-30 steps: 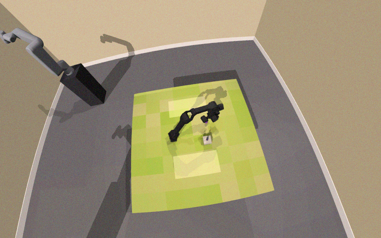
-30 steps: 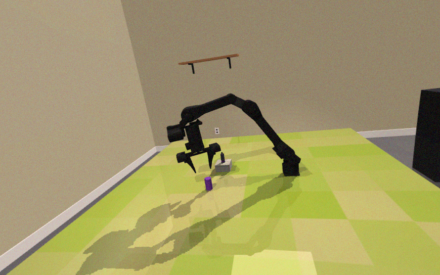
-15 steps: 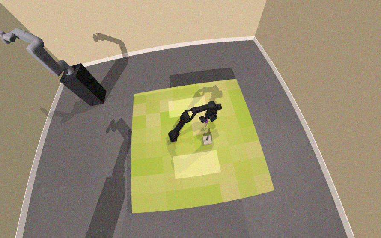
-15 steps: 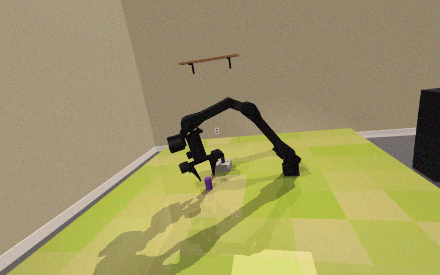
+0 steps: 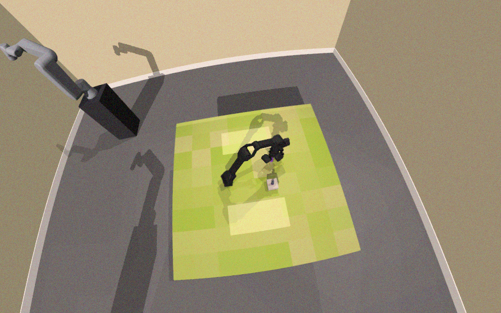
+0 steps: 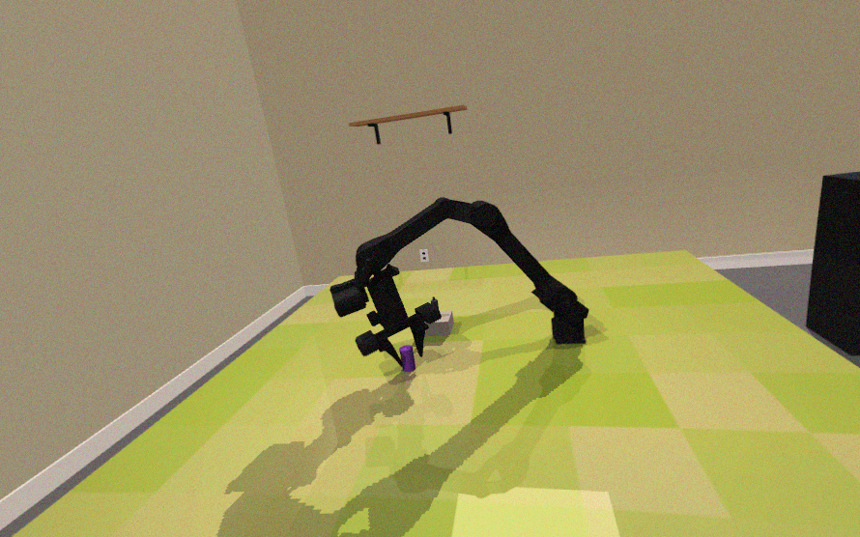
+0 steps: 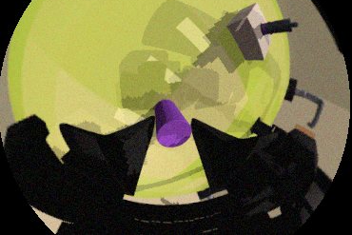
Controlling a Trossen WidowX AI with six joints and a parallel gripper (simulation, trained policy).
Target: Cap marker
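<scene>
Now: the holder block 2 cm behind my gripper tip and 20 cm to the right of it. From my gripper tip the other things lie so: purple cap 1 cm ahead, 1 cm above.
</scene>
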